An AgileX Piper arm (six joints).
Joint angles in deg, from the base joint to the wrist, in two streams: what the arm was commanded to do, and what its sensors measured. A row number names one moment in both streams.
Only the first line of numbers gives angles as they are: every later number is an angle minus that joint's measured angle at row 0.
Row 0, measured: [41.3, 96.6, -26.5, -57.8, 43.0, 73.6]
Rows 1 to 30, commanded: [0.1, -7.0, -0.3, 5.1, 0.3, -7.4]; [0.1, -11.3, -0.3, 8.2, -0.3, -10.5]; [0.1, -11.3, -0.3, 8.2, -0.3, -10.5]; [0.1, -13.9, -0.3, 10.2, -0.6, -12.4]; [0.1, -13.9, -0.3, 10.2, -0.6, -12.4]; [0.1, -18.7, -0.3, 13.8, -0.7, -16.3]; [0.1, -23.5, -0.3, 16.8, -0.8, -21.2]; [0.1, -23.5, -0.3, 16.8, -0.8, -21.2]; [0.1, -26.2, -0.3, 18.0, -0.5, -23.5]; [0.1, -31.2, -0.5, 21.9, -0.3, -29.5]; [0.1, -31.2, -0.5, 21.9, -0.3, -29.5]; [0.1, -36.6, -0.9, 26.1, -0.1, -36.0]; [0.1, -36.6, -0.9, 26.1, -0.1, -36.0]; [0.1, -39.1, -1.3, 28.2, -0.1, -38.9]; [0.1, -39.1, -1.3, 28.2, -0.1, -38.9]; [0.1, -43.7, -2.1, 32.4, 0.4, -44.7]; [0.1, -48.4, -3.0, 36.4, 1.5, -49.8]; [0.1, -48.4, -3.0, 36.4, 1.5, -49.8]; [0.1, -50.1, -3.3, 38.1, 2.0, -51.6]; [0.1, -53.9, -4.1, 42.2, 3.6, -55.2]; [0.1, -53.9, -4.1, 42.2, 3.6, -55.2]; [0.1, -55.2, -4.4, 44.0, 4.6, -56.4]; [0.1, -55.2, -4.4, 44.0, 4.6, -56.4]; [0.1, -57.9, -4.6, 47.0, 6.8, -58.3]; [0.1, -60.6, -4.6, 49.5, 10.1, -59.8]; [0.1, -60.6, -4.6, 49.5, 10.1, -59.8]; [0.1, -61.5, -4.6, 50.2, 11.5, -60.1]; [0.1, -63.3, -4.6, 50.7, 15.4, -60.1]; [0.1, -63.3, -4.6, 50.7, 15.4, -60.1]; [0.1, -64.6, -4.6, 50.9, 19.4, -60.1]
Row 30, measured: [0.0, -62.7, -4.2, 50.2, 13.7, -59.0]
